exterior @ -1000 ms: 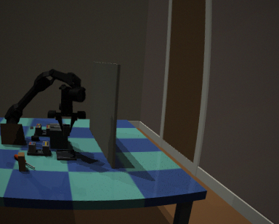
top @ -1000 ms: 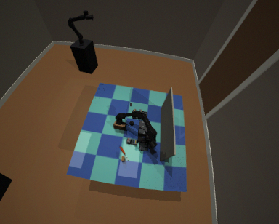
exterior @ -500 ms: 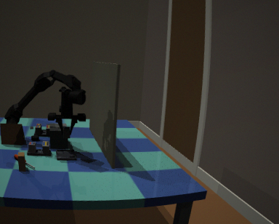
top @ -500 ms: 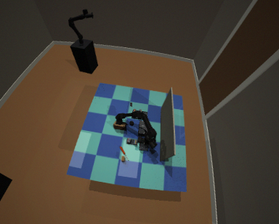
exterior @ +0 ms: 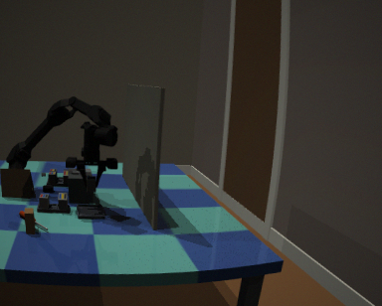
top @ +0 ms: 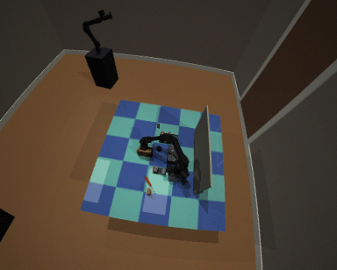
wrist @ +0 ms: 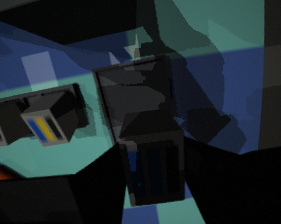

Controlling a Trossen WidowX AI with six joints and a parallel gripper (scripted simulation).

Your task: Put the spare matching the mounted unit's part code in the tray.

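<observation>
Right now the flat dark tray is 10 mm behind my gripper tip and 90 mm below it. Also, from my gripper tip: grey mounted unit: 70 mm behind, 190 mm to the left, 50 mm below; tall grey panel: 160 mm ahead, 220 mm to the left, 130 mm above.
</observation>
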